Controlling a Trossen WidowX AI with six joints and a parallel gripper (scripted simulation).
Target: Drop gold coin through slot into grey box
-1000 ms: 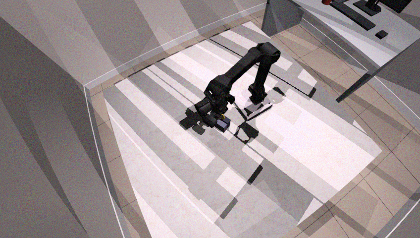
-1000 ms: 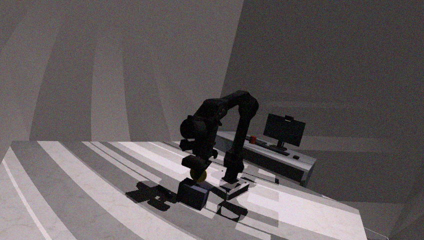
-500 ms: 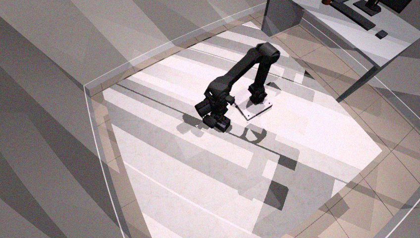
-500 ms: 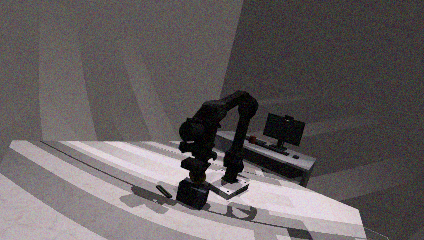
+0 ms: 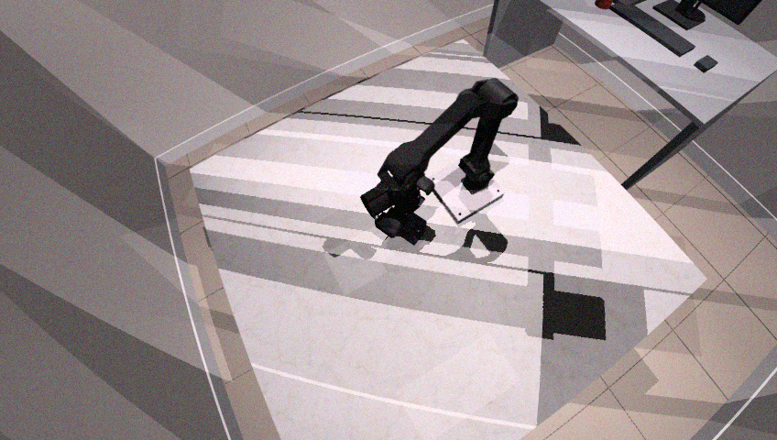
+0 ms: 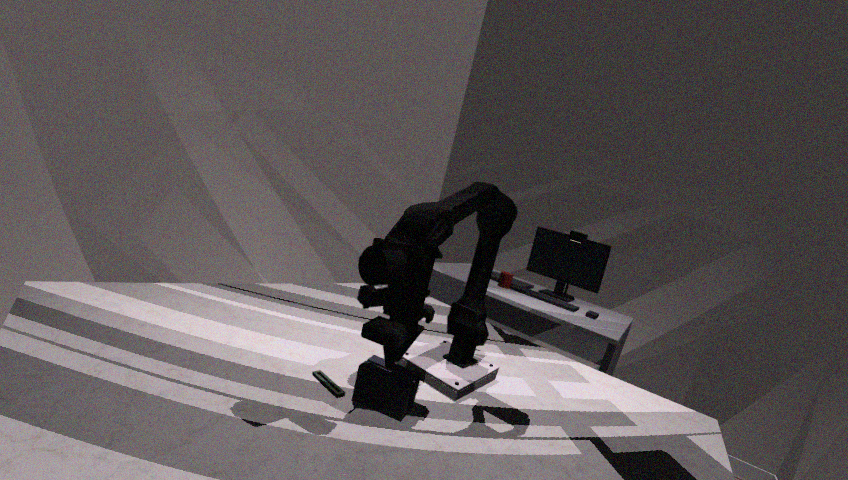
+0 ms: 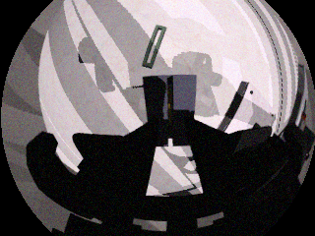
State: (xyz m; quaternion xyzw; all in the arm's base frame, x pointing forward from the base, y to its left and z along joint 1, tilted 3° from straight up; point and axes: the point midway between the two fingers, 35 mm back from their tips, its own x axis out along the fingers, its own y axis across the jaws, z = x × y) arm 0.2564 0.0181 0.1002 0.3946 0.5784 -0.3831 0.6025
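Right now the thin gold coin is 6 cm below my gripper tip.
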